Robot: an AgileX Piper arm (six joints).
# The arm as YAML. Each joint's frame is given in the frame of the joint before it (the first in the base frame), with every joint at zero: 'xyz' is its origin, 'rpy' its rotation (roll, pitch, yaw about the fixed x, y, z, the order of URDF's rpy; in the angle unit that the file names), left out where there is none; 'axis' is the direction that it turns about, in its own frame. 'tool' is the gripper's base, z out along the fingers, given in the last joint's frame.
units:
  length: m
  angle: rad
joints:
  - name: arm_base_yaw
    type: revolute
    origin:
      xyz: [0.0, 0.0, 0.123]
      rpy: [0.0, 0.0, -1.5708]
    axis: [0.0, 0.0, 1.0]
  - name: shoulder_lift
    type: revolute
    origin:
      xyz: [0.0, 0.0, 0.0]
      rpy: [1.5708, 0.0, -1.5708]
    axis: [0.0, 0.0, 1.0]
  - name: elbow
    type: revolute
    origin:
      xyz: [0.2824, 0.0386, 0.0]
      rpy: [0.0, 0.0, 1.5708]
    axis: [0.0, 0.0, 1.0]
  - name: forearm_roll
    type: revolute
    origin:
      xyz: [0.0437, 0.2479, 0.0]
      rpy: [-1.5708, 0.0, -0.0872]
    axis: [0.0, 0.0, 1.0]
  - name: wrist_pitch
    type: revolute
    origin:
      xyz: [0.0, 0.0, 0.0]
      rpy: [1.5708, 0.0, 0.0]
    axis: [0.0, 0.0, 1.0]
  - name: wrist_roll
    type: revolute
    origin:
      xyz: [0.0, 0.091, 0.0]
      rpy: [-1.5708, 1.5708, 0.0]
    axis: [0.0, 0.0, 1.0]
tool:
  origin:
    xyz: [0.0, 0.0, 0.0]
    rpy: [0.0, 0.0, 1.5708]
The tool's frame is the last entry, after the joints.
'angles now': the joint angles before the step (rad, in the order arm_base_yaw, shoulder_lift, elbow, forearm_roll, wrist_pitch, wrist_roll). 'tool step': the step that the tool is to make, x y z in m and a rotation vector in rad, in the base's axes. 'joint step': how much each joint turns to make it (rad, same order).
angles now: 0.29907 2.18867 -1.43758 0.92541 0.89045 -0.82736
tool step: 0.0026 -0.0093 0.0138 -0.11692 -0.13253 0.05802
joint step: -0.00002 -0.04862 -0.00023 -0.15222 -0.06122 -0.00523
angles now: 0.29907 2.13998 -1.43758 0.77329 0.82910 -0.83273
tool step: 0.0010 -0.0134 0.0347 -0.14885 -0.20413 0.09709
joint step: -0.00010 -0.09789 -0.00012 -0.21080 -0.05840 -0.01724
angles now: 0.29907 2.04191 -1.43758 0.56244 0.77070 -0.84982
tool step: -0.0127 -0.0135 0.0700 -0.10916 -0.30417 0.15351
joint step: -0.00001 -0.18557 0.01722 -0.13808 -0.05274 -0.13854
